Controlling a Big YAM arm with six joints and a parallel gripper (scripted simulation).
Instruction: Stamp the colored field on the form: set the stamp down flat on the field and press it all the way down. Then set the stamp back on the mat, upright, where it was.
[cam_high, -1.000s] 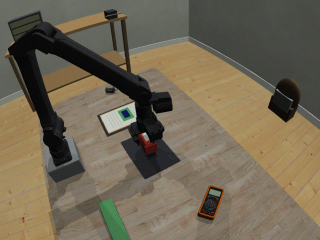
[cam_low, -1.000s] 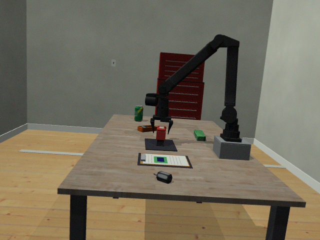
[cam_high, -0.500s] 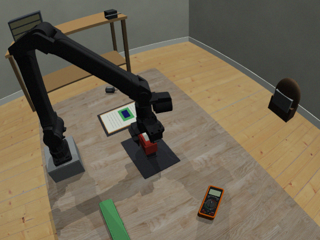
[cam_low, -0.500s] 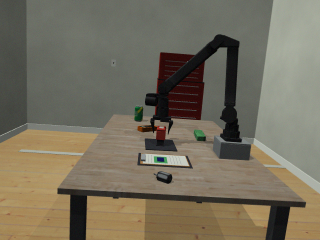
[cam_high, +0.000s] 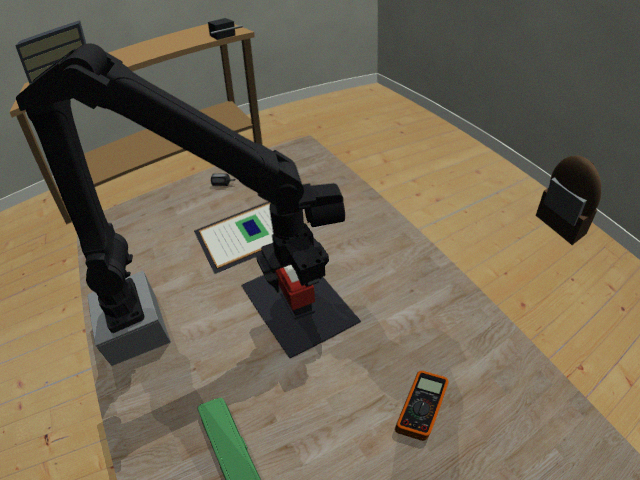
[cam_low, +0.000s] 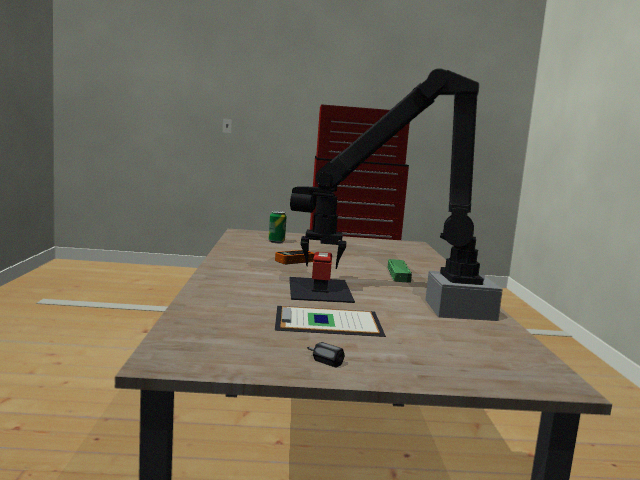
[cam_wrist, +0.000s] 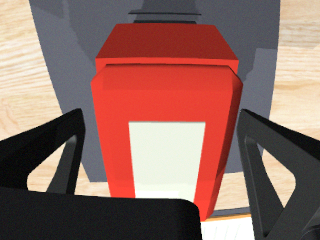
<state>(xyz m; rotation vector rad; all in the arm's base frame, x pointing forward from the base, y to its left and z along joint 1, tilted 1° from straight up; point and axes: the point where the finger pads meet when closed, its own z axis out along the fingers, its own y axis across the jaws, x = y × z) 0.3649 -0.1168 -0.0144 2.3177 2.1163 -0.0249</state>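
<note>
Right now the red stamp is 20 mm below my hand. Also, from my hand: green case (270 mm behind, 250 mm to the right, 60 mm below); dark mat (70 mm below); clipboard (280 mm to the left, 70 mm below, 10 mm ahead).
</note>
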